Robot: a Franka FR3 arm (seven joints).
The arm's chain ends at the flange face. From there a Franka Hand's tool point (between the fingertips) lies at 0.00 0.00 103.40 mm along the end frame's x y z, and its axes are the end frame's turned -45 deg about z.
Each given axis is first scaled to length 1.
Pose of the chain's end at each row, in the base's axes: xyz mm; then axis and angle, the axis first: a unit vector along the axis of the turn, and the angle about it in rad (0 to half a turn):
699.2, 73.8, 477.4, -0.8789, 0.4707, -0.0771, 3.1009
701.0, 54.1, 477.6, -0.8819, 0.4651, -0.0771, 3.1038
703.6, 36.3, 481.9, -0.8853, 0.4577, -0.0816, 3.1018
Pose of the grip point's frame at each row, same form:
715.2, 70.0, 375.3, 0.9920, -0.0985, 0.0790, 3.1202
716.9, 50.1, 375.5, 0.9926, -0.0922, 0.0785, 3.1175
720.4, 32.2, 380.0, 0.9930, -0.0841, 0.0830, 3.1159

